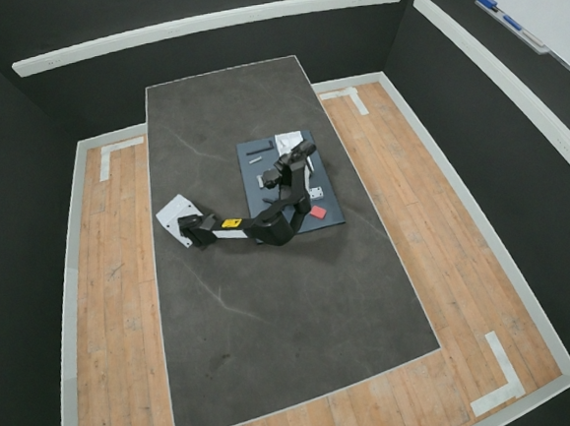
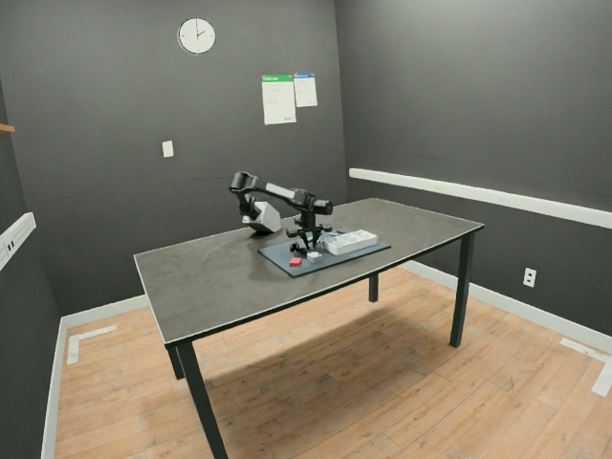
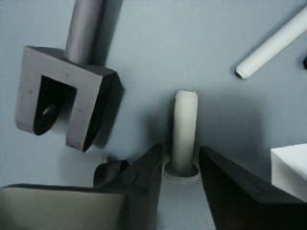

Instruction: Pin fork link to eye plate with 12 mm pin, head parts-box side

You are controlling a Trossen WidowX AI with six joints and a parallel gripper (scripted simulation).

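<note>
The eye plate lies 50 mm to the right of my hand, 30 mm below it and 10 mm ahead of it. From my hand the other things lie so: grey block (90 mm ahead, 70 mm to the right, 20 mm below); then red block (140 mm to the right, 60 mm ahead, 30 mm below); then blue-grey mat (50 mm to the left, 40 mm below, 20 mm ahead).
</note>
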